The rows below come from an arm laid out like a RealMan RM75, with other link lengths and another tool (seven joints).
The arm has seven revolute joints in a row. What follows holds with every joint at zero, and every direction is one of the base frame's.
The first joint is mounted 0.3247 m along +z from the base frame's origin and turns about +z.
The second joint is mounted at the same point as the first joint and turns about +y.
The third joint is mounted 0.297 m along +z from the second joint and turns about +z.
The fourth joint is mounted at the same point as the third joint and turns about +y.
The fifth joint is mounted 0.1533 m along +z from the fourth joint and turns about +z.
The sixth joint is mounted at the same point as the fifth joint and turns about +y.
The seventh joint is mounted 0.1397 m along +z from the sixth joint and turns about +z.
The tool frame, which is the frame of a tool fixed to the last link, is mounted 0.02 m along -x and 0.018 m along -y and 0.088 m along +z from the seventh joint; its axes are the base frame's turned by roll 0, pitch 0.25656 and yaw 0.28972 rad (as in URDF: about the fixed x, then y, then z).
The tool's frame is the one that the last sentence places.
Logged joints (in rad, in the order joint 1, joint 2, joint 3, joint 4, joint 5, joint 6, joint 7), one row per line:
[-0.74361, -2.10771, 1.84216, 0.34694, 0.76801, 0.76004, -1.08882]
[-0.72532, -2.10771, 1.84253, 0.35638, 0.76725, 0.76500, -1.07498]
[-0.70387, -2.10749, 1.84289, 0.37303, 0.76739, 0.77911, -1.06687]
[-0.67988, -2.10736, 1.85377, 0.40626, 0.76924, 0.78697, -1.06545]
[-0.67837, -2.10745, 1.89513, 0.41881, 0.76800, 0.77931, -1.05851]
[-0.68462, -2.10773, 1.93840, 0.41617, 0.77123, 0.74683, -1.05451]
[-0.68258, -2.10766, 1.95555, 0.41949, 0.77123, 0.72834, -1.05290]
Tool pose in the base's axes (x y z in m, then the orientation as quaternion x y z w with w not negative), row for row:
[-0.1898, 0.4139, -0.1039, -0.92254, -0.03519, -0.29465, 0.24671]
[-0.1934, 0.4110, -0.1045, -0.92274, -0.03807, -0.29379, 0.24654]
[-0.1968, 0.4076, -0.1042, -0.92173, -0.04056, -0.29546, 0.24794]
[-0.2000, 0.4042, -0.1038, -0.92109, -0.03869, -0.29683, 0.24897]
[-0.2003, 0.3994, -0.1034, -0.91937, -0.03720, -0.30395, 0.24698]
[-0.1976, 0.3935, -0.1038, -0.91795, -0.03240, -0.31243, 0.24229]
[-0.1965, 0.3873, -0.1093, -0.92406, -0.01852, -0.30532, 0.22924]
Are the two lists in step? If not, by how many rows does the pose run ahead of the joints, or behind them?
The pose runs 2 rows behind the joints: the pose in row i belongs to the joints in row i - 2.
